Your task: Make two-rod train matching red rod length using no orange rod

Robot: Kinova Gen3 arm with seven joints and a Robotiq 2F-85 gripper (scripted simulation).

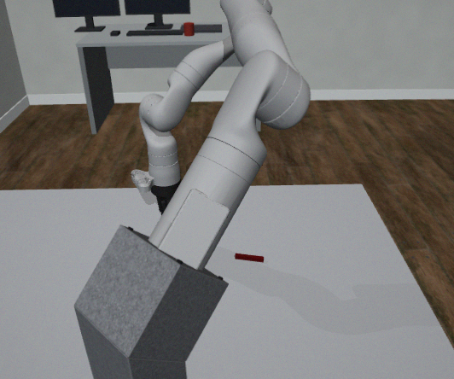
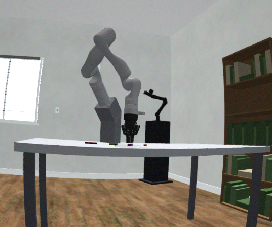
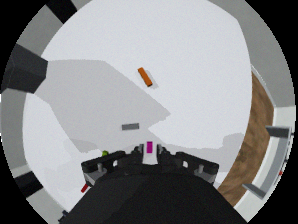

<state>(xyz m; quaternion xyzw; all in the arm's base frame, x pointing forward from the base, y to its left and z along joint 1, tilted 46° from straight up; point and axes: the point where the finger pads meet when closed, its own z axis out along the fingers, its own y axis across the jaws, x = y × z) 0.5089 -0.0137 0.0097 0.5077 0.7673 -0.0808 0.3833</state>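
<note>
The magenta rod lies 30 mm below my hand. The rest, counted from my hand: grey rod (40 mm behind, 30 mm to the left, 30 mm below); then lime rod (80 mm behind, 60 mm to the right, 30 mm below); then blue rod (20 mm behind, 80 mm to the right, 30 mm below).
</note>
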